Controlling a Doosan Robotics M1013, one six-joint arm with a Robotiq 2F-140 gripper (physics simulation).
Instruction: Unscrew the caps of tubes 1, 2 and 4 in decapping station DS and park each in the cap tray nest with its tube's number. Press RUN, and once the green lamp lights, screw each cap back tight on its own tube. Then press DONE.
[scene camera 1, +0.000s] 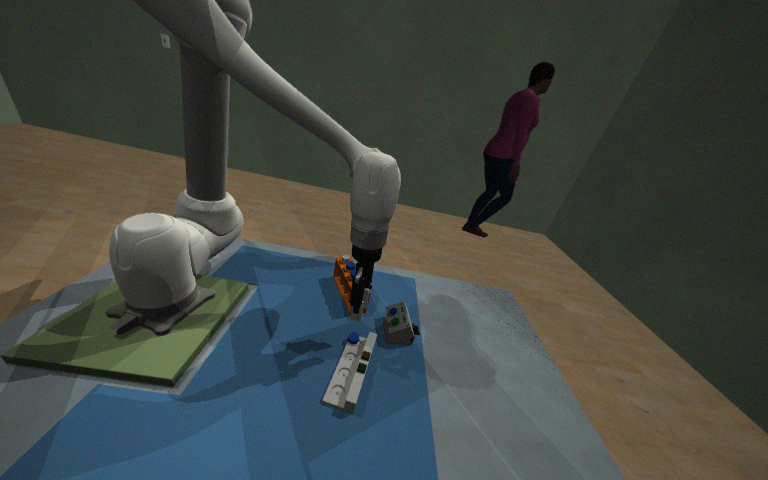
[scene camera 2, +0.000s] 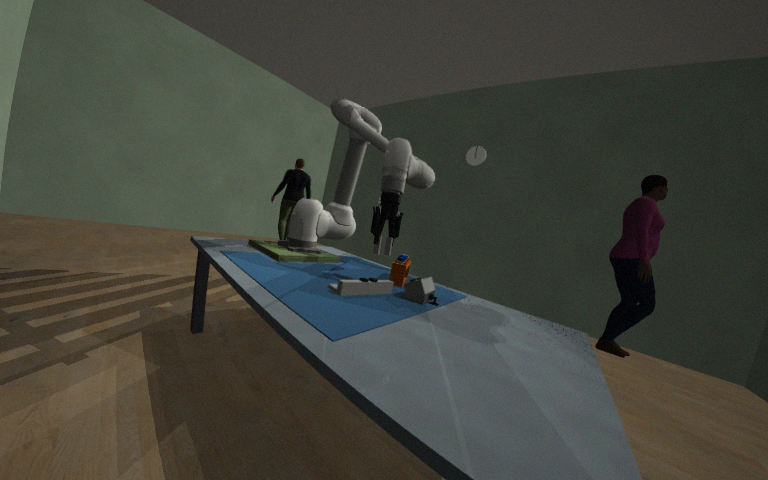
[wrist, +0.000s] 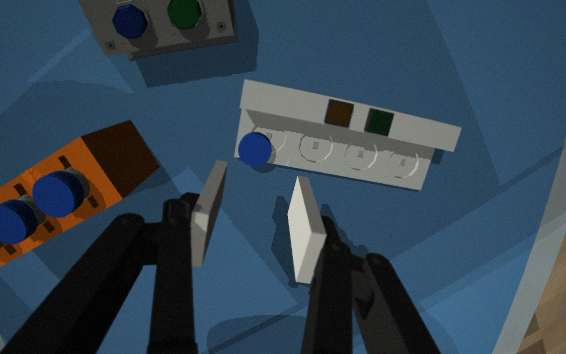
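My gripper is open and empty, its pale fingertips apart above the blue mat, between the orange station and the white tray. The orange decapping station holds tubes; two blue caps show in the wrist view. An uncapped pale tube stands at its far end in scene camera 1. The white cap tray has one blue cap at its end nest; three nests are empty. The green lamp looks dark. Numbers are unreadable.
A grey control box with a blue button and a green button stands beside the tray and station. A green base plate carries the arm. People stand beyond the table.
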